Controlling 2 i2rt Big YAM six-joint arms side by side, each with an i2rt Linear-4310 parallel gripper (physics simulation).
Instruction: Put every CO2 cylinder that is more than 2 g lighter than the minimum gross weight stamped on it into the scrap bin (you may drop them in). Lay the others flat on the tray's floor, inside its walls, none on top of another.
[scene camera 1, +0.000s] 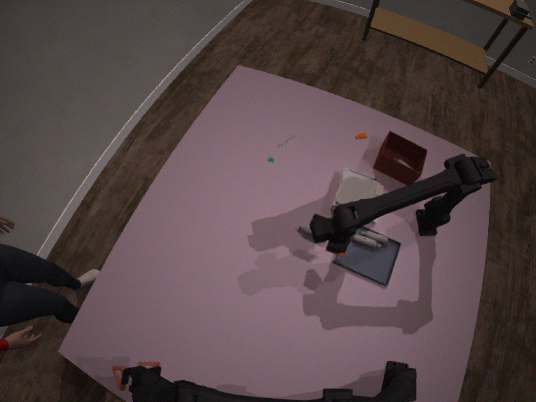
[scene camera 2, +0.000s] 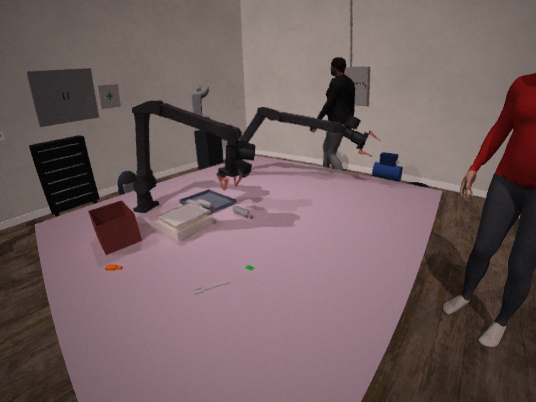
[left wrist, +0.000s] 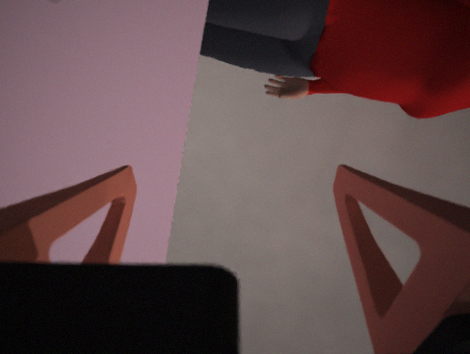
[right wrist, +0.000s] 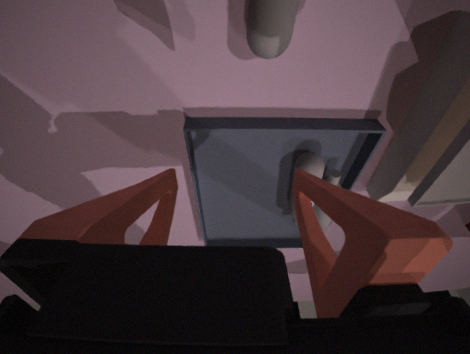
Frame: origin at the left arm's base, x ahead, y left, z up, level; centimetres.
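Seen in the pictures: left gripper, between the fingertips: (scene camera 1: 125, 365) (scene camera 2: 376, 148) (left wrist: 234, 176); right gripper, between the fingertips: (scene camera 1: 339, 244) (scene camera 2: 230, 188) (right wrist: 234, 177); left arm's base, origin of its link: (scene camera 1: 394, 377); right arm's base, origin of its link: (scene camera 1: 425, 223) (scene camera 2: 146, 207).
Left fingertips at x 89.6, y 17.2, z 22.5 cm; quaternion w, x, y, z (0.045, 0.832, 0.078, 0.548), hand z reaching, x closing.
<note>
Offsets run from my left fingertips to a thing's top centre. "spot": to the spot under its first point.
A grey cylinder @(dx -44.7, dy -65.0, dz -19.4 cm) (scene camera 1: 306, 231) (scene camera 2: 242, 212) (right wrist: 270, 35) lies on the table beside the tray @(dx -68.7, dy -63.1, dz -20.5 cm) (scene camera 1: 372, 269) (scene camera 2: 222, 201) (right wrist: 280, 123); the right arm partly hides it in scene camera 1. Two cylinders lie side by side in the tray, one @(dx -66.8, dy -67.3, dz -19.0 cm) (scene camera 1: 364, 241) (right wrist: 311, 164) nearer its middle, the other @(dx -70.0, dy -70.2, dz -19.1 cm) (scene camera 1: 378, 236) (right wrist: 333, 180) nearer its wall. A pale cylinder @(dx -80.8, dy -108.8, dz -18.9 cm) (scene camera 1: 402, 162) lies in the dark red scrap bin @(dx -77.0, dy -109.0, dz -10.5 cm) (scene camera 1: 391, 169) (scene camera 2: 120, 238). My right gripper (scene camera 2: 230, 186) (right wrist: 234, 177) is open and empty above the tray. My left gripper (scene camera 1: 132, 369) (scene camera 2: 375, 148) (left wrist: 234, 176) is open and empty by the table edge. No stamps are readable.
A white scale @(spot: dx -58.3, dy -87.8, dz -16.3 cm) (scene camera 1: 357, 187) (scene camera 2: 185, 218) stands between the bin and the tray. An orange object @(dx -57.9, dy -120.4, dz -21.6 cm) (scene camera 1: 361, 135) (scene camera 2: 113, 267), a wrench @(dx -23.5, dy -106.8, dz -22.2 cm) (scene camera 1: 286, 140) (scene camera 2: 212, 287) and a small green object @(dx -19.3, dy -94.0, dz -22.1 cm) (scene camera 1: 270, 159) (scene camera 2: 249, 267) lie on the table. A person in red stands beside the table.
</note>
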